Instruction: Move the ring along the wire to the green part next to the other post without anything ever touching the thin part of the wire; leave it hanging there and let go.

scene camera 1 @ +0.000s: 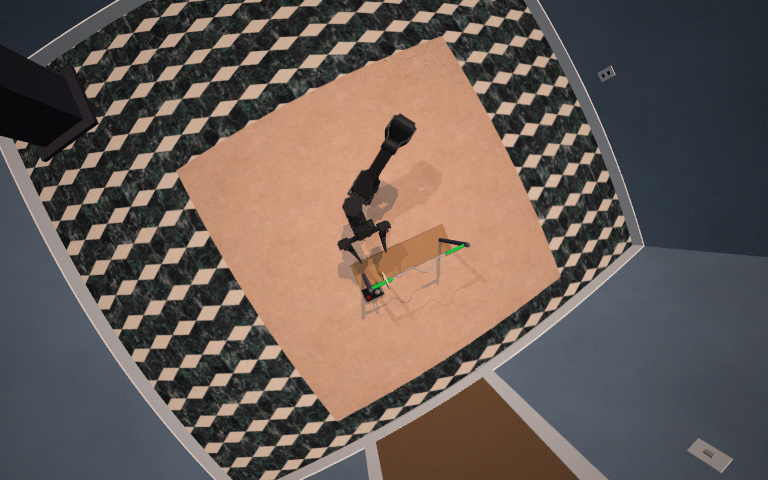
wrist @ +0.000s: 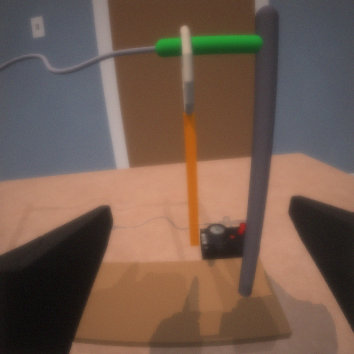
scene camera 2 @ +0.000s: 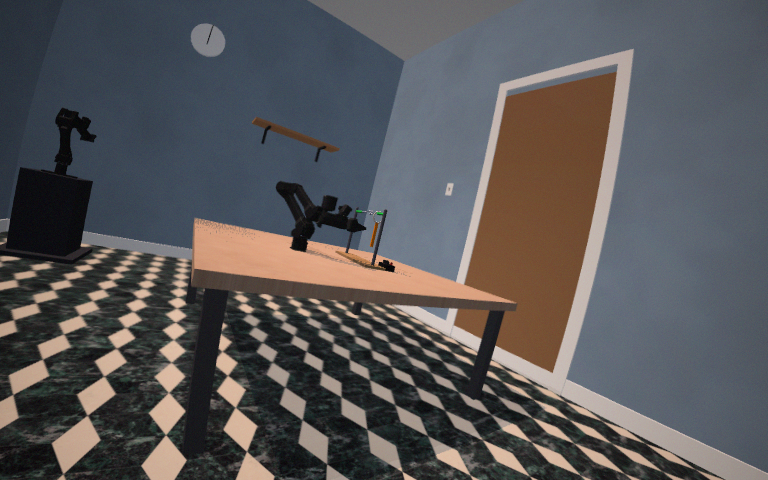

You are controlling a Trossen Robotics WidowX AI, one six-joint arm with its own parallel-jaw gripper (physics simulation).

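Places are measured from the arm's base along level axes (x left, y back, z up), in millimetres.
Where they show: gripper, fingertip midpoint: (scene camera 1: 374,257) (wrist: 200,209) (scene camera 2: 362,227); arm's base, link origin: (scene camera 2: 297,249).
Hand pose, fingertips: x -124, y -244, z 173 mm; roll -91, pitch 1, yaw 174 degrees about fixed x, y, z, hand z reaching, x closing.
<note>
Each offset is from my fingertips to the centre of the thing. "spot": to the spot under its first point.
The pale ring (scene camera 1: 385,279) (scene camera 2: 376,217) (wrist: 187,70) hangs around the green part {spot: dx -40, dy -64, dz +91 mm} (scene camera 1: 376,285) (wrist: 225,44) beside the near post {dx -64, dy -66, dz -29 mm} (scene camera 1: 366,281) (scene camera 2: 380,237) (wrist: 261,150). Its orange handle {spot: dx -8, dy -67, dz -19 mm} (scene camera 2: 373,234) (wrist: 191,175) points down. The thin wire {spot: dx +98, dy -89, dz +89 mm} (scene camera 1: 417,269) (wrist: 75,68) bends away to the other green part (scene camera 1: 455,249) (scene camera 2: 359,211) at the other post {spot: dx +276, dy -100, dz -1 mm} (scene camera 1: 453,242) (scene camera 2: 351,234). My gripper (scene camera 1: 373,256) (scene camera 2: 364,228) (wrist: 200,209) is open and empty, back from the handle on the arm's side. In the wrist view the handle shows between the fingers but beyond them.
The posts stand on a brown baseboard {dx +109, dy -85, dz -168 mm} (scene camera 1: 416,249) (wrist: 125,312) on the table (scene camera 1: 271,198) (scene camera 2: 254,277). A black box {dx -68, dy -146, dz -151 mm} (scene camera 1: 372,294) (scene camera 2: 387,265) (wrist: 215,247) with a red part lies by the near post's foot, behind the baseboard in the wrist view.
</note>
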